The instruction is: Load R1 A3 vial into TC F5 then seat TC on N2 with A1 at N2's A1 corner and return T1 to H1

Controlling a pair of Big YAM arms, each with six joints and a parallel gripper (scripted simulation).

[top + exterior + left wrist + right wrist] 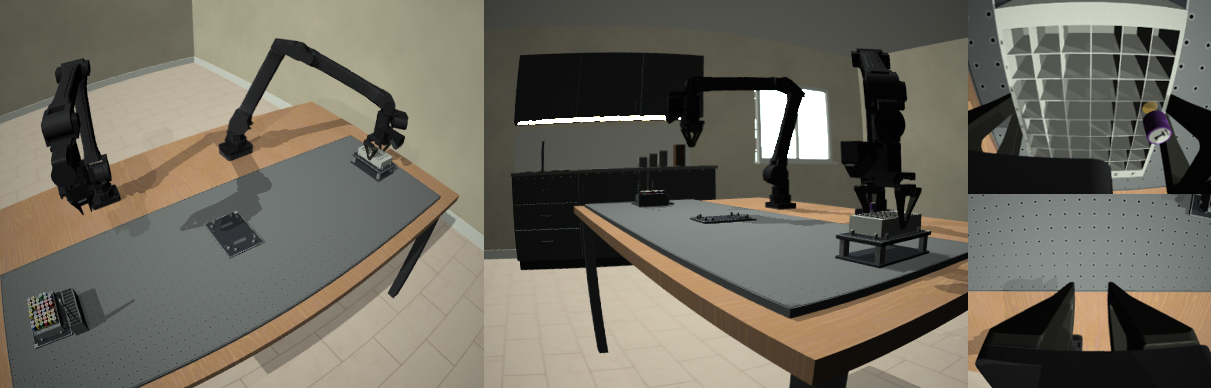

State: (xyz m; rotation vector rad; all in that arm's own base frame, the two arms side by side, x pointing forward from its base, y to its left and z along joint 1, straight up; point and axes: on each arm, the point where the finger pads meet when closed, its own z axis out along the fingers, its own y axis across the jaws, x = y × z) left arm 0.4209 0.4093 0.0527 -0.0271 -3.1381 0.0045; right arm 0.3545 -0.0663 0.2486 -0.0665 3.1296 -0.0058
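The tube carrier TC is right at my left hand. The rest, counted from my left hand: holder H1: 1230 mm to the right, 80 mm ahead, 50 mm below.
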